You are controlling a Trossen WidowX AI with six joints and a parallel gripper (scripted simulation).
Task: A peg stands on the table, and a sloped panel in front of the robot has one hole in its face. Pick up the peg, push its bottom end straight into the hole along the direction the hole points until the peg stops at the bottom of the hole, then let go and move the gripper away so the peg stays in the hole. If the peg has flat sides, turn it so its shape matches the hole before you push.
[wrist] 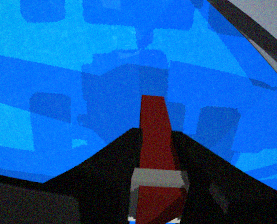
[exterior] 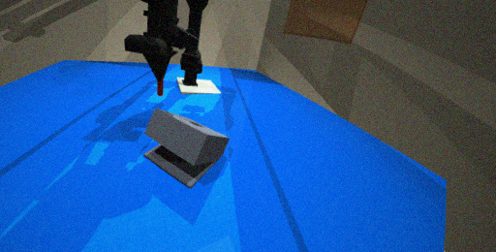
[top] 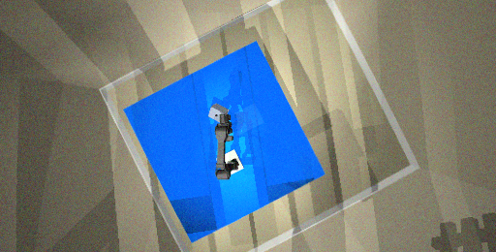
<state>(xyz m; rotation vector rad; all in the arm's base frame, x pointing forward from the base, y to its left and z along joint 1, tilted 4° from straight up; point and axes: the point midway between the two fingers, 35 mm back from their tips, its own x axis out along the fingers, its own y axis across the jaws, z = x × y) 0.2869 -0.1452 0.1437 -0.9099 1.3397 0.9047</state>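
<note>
The dark hole lies 13 cm ahead of my gripper tip, 6 cm to the left of it and 6 cm below it. Round my gripper tip: red peg (2 cm above); then flat grey foot (15 cm ahead, 3 cm to the left, 12 cm below); then grey sloped panel (14 cm ahead, 4 cm to the left, 8 cm below).
</note>
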